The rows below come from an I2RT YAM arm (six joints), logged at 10 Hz.
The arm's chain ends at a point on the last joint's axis. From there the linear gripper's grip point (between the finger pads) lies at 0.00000 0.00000 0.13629 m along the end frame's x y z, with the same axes.
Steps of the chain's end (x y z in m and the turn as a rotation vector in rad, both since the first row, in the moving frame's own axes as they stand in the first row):
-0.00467 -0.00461 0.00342 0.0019 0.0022 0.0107
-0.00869 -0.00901 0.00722 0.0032 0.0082 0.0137
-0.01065 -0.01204 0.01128 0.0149 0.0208 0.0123
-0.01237 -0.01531 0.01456 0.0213 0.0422 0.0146
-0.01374 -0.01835 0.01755 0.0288 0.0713 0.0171
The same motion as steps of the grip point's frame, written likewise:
-0.00437 -0.00487 0.00342 0.0019 0.0022 0.0107
-0.00757 -0.00944 0.00721 0.0032 0.0082 0.0137
-0.00780 -0.01405 0.01124 0.0149 0.0208 0.0123
-0.00660 -0.01817 0.01441 0.0213 0.0422 0.0146
-0.00400 -0.02219 0.01715 0.0288 0.0713 0.0171

